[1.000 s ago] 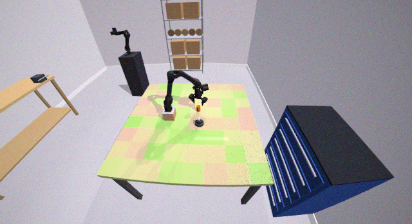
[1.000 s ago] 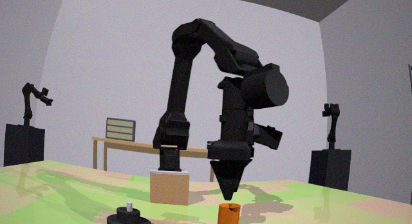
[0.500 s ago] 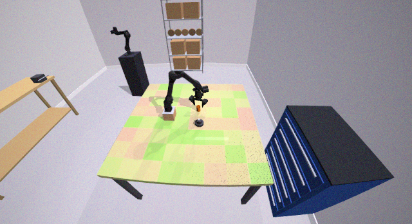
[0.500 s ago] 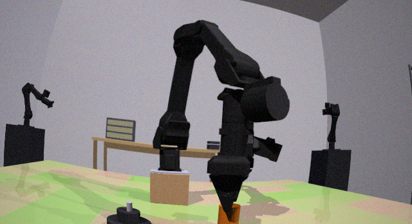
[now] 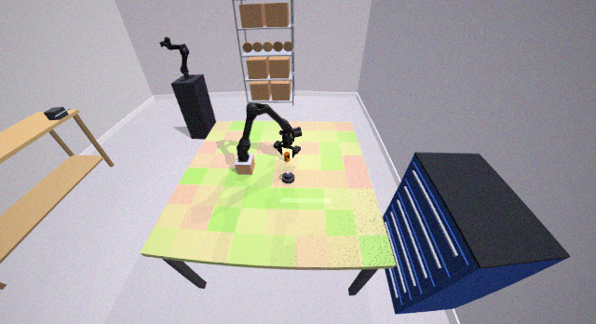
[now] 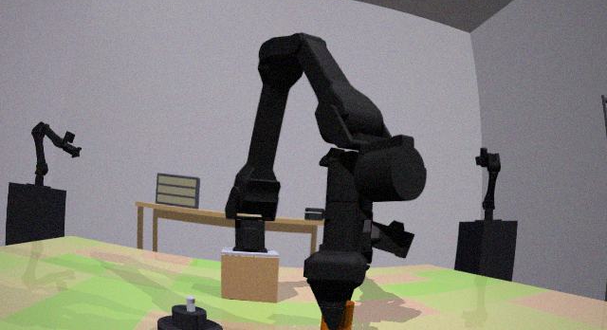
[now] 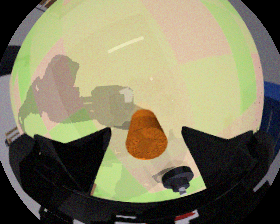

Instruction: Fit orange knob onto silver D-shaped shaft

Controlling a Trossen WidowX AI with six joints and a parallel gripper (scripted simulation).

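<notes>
Now: the orange knob 10 mm above my gripper tip. Round my gripper tip: round black pedestal: 30 mm ahead, 190 mm to the right.
</notes>
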